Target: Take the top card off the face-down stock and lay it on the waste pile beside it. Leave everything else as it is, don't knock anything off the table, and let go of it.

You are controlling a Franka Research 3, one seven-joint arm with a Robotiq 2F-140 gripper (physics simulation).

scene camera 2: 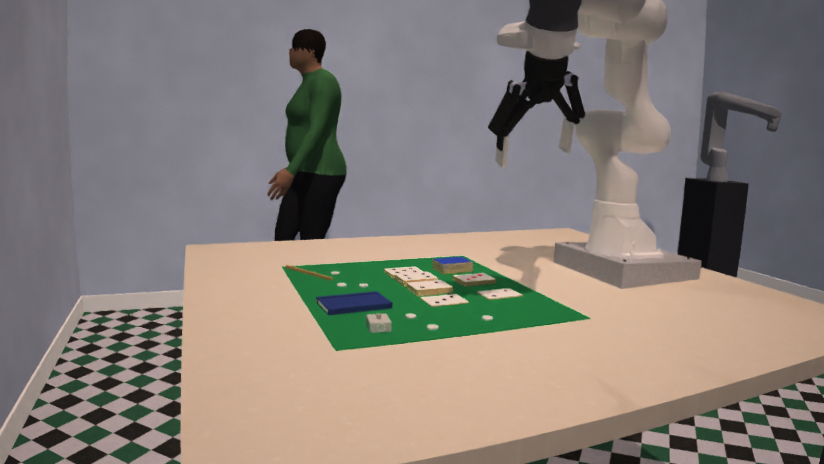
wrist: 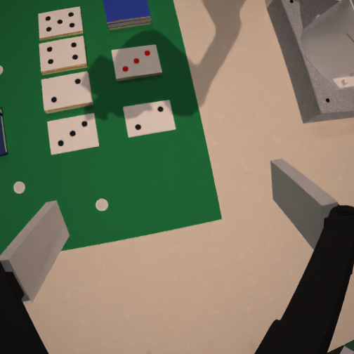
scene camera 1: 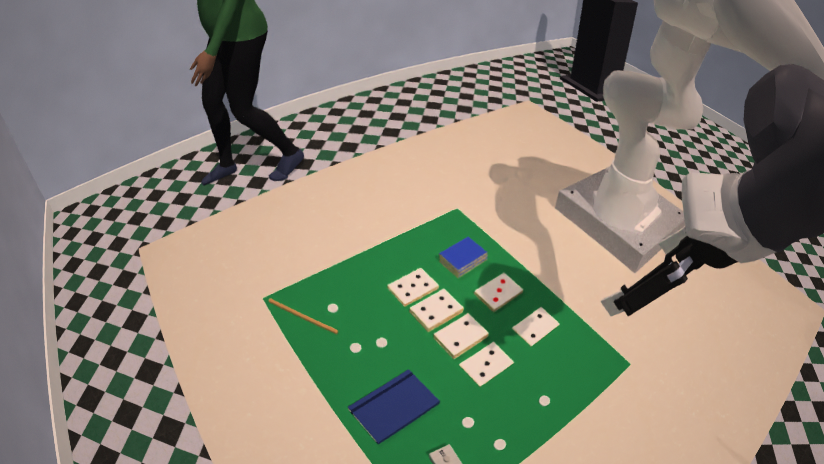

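Observation:
The face-down stock (scene camera 1: 463,254) (scene camera 2: 452,264) (wrist: 127,11) is a blue-backed stack near the back right edge of the green mat (scene camera 1: 322,363) (scene camera 2: 518,322) (wrist: 150,175). Beside it a low face-up pile with three red dots (scene camera 1: 499,291) (scene camera 2: 473,278) (wrist: 136,61) appears to be the waste pile, set apart from the stock. The stock's far part is cut off in the wrist view. My gripper (scene camera 1: 618,303) (scene camera 2: 534,144) (wrist: 164,200) is open and empty, high above the table, off to the side of both piles. Its shadow falls partly over the red-dotted pile.
Several face-up cards and stacks with black dots (scene camera 1: 436,308) (scene camera 2: 429,287) (wrist: 66,91) lie near the piles. The mat also bears white discs (scene camera 1: 544,400) (wrist: 102,204), a blue case (scene camera 1: 394,406) (scene camera 2: 354,302), an orange stick (scene camera 1: 302,315) (scene camera 2: 309,272) and a small grey box (scene camera 2: 378,323).

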